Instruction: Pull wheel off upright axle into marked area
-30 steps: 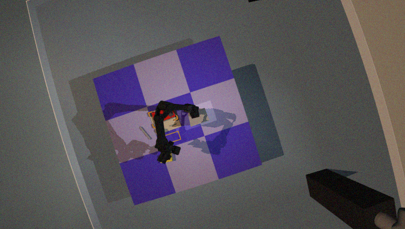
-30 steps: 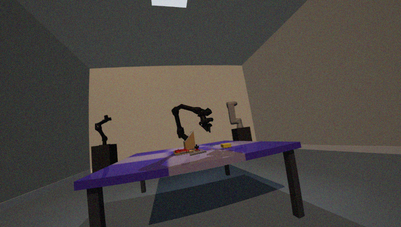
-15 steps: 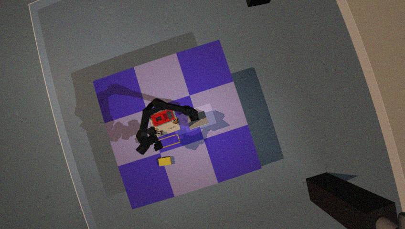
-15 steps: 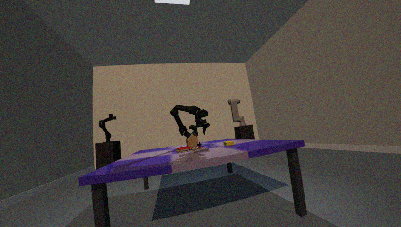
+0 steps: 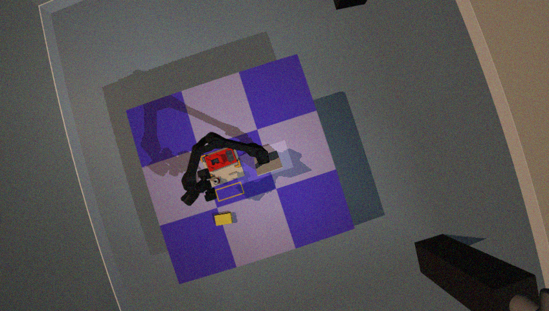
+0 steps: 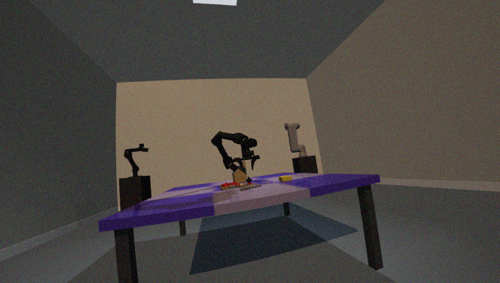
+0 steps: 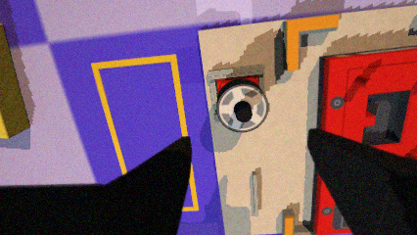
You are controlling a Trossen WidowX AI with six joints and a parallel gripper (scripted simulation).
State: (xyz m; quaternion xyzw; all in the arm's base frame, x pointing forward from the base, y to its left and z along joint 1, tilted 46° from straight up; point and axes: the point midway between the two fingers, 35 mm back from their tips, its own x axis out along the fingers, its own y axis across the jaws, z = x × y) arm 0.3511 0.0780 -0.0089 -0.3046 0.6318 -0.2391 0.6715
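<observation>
Right now my gripper tip is 70 mm above the wheel. Round my gripper tip: grey rod 150 mm ahead, 10 mm to the right, 100 mm below; then yellow block 20 mm ahead, 260 mm to the left, 90 mm below.
</observation>
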